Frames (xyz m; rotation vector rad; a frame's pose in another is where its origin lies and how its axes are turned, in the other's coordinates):
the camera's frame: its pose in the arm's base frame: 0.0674 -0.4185 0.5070 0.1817 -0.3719 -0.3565
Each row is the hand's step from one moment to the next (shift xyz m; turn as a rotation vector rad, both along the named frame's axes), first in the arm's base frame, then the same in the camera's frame.
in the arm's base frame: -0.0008 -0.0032 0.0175 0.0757 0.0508 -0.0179
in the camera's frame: 0.0061 0.0010 0.0167 0.0412 0.0658 -0.0511
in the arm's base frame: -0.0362 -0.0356 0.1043 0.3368 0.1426 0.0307
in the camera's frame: 0.0153 -0.0191 0.1134 0.2500 0.2418 -0.1170
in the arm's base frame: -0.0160 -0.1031 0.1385 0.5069 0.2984 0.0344
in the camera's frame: 0.0690 -0.0671 0.1442 0.3414 0.4384 -0.1960
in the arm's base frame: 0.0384 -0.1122 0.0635 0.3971 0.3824 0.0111
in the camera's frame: 0.0956 -0.0766 0.0555 0.2070 0.4767 -0.1842
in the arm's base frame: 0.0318 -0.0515 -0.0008 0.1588 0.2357 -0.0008
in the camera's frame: 0.0466 -0.0379 -0.0074 0.0503 0.2657 -0.0874
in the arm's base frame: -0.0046 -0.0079 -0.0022 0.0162 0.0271 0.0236
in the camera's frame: -0.0018 -0.0092 0.0006 0.0116 0.0355 0.0125
